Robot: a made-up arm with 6 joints.
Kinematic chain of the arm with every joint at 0, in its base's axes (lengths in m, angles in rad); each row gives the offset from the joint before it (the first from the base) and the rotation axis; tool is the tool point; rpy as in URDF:
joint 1: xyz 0 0 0.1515 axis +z
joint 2: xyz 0 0 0 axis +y
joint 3: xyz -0.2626 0 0.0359 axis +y
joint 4: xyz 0.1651 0 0.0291 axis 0.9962 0 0.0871
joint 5: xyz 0 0 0 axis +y
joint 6: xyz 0.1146 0 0.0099 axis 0.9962 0 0.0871
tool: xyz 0 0 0 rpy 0 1.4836 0
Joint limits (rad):
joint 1: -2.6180..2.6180
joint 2: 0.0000..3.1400
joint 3: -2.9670..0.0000
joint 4: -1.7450..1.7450
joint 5: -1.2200..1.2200
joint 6: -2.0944..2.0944
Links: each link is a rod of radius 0.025 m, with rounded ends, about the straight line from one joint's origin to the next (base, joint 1, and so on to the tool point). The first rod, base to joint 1, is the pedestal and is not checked.
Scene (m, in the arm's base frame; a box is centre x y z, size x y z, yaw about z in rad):
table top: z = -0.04
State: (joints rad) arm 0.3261 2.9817 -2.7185 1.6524 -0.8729 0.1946
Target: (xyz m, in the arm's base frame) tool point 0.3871 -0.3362 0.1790
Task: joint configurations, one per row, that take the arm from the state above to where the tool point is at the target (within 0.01 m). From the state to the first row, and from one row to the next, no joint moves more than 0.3 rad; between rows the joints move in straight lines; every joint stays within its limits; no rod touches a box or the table.
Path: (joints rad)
1: 0.0364 2.9560 -2.7379 1.6404 -0.8721 0.1946
2: -0.2533 2.9304 -2.7573 1.6284 -0.8713 0.1946
3: -0.5431 2.9047 -2.7767 1.6165 -0.8706 0.1946

